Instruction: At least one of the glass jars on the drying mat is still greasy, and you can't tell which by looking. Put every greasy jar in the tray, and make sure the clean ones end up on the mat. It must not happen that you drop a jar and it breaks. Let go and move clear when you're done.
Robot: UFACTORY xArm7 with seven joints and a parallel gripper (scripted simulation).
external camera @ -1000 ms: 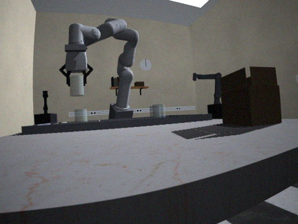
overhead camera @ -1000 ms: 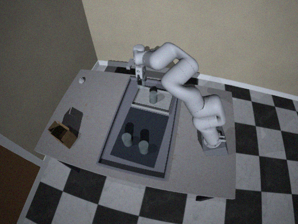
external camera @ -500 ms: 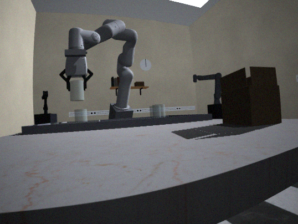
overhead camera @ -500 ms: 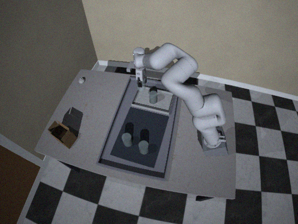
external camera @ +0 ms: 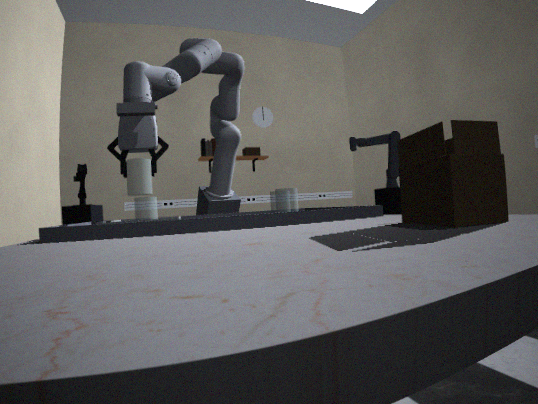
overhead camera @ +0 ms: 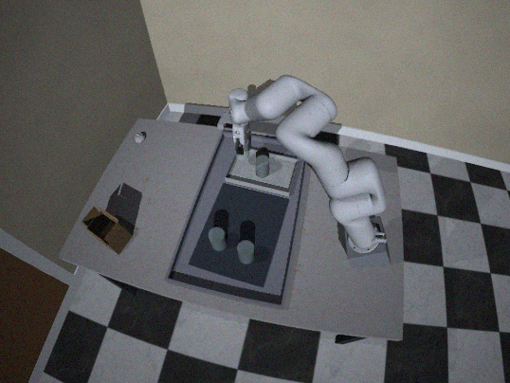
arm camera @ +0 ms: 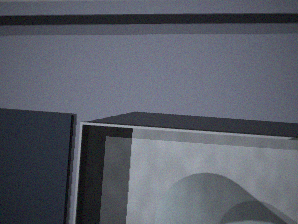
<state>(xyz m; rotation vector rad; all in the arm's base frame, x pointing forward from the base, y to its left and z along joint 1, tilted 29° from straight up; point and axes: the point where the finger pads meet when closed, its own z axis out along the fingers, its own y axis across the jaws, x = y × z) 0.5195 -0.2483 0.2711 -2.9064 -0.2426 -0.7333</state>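
Now: hand 9 cm past the light grey tray, 1 cm to the left of it and 15 cm above it. Also, from my hand: dark drying mat: 14 cm behind, 30 cm to the left, 15 cm below; red object: 54 cm behind, 23 cm to the right, 14 cm below; round object: 63 cm ahead, 4 cm to the left, 14 cm below.
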